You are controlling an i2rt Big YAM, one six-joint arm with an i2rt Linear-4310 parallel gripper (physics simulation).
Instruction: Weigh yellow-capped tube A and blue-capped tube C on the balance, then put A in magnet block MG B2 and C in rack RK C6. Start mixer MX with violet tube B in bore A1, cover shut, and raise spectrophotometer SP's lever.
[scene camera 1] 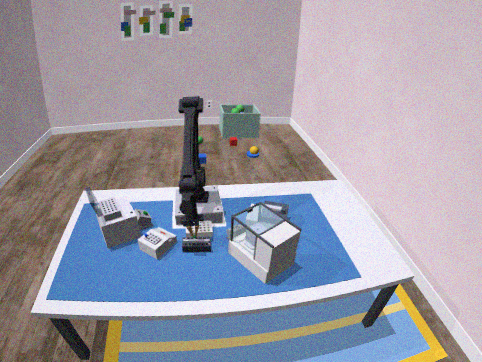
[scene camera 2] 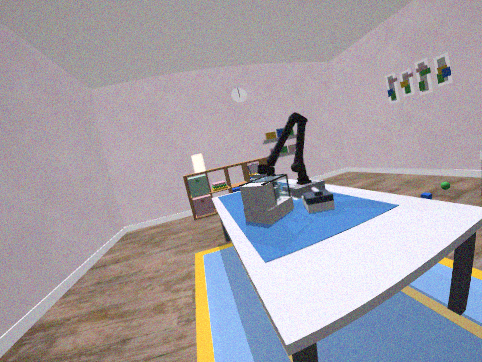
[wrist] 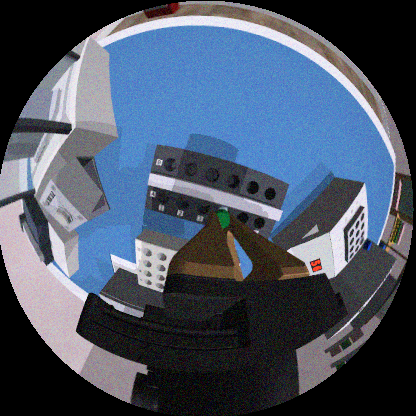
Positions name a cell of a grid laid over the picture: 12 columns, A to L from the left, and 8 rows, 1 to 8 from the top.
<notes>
In view: my gripper (wrist: G5), a balance (scene camera 1: G6), a mixer (scene camera 1: C5) and a PRINT button panel (wrist: C4).
The balance also shows in scene camera 2 (scene camera 2: G5) and in the wrist view (wrist: C3). The mixer also shows in the wrist view (wrist: K6).
</notes>
